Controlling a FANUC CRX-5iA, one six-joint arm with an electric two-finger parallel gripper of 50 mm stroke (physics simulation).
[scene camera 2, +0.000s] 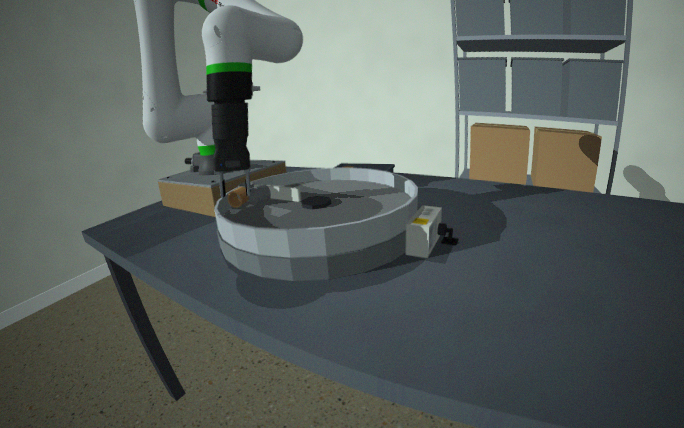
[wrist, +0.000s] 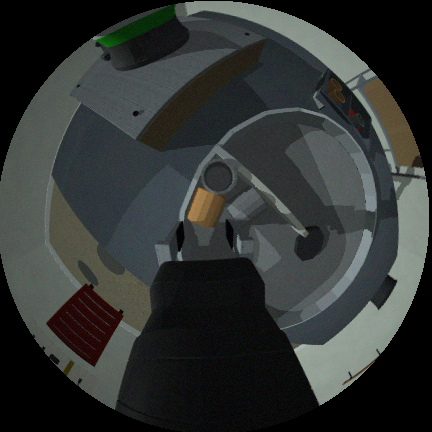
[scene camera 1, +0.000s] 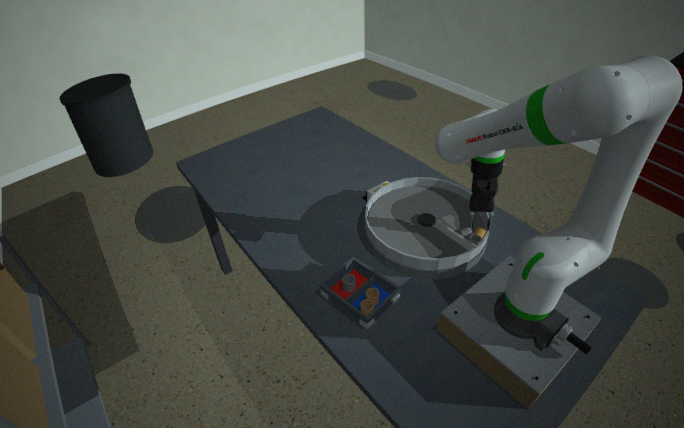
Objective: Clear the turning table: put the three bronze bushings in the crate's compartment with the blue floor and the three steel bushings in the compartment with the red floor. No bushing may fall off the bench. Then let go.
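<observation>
My gripper is open and empty, low over the turning table. A bronze bushing lies on its side by the rim, just ahead of the fingertips in the wrist view. A steel bushing stands upright beyond it. Another steel bushing lies on its side to the right. In the crate, one steel bushing stands on the red floor; two bronze bushings stand on the blue floor.
A pale bar crosses the turning table from the rim to the dark hub, close to the steel bushings. A small box sits outside the rim. The robot's base block stands nearby.
</observation>
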